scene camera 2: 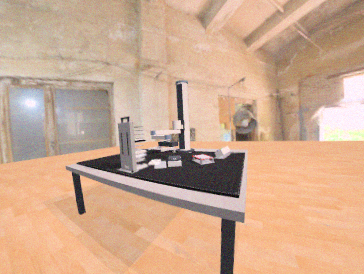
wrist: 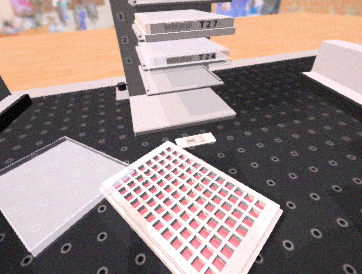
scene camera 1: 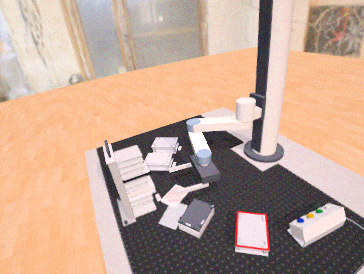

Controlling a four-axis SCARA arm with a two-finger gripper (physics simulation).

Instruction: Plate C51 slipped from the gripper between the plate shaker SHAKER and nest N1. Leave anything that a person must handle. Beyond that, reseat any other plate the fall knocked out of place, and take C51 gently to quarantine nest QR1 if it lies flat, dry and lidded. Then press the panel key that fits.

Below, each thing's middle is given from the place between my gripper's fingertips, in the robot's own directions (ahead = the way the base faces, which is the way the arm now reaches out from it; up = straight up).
Now: hand 11 cm above the well plate [wrist: 183,208]. Also, from my hand: shaker [scene camera 1: 194,220] (2 cm behind, 18 cm to the left, 8 cm below); then flat lid [wrist: 56,187] (6 cm ahead, 10 cm to the left, 10 cm below).
